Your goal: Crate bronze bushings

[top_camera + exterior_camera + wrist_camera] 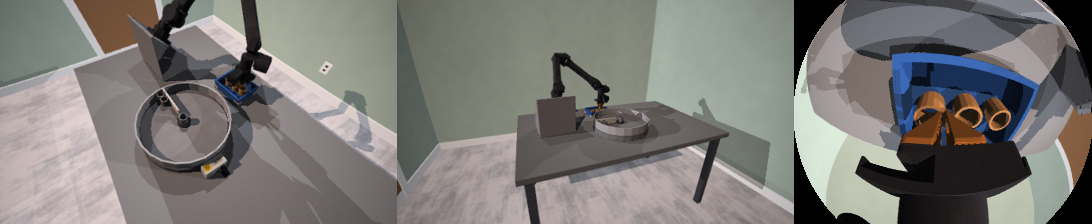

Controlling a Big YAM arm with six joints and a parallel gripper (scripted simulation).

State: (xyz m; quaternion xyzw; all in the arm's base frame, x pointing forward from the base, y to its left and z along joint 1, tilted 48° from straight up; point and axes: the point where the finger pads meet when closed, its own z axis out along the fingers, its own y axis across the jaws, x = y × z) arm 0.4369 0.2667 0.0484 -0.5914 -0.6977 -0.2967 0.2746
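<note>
Now: hand 40 mm past the blue crate and 30 mm above it. Also, from my hand: round turning table 10 mm ahead, 360 mm to the right.
</note>
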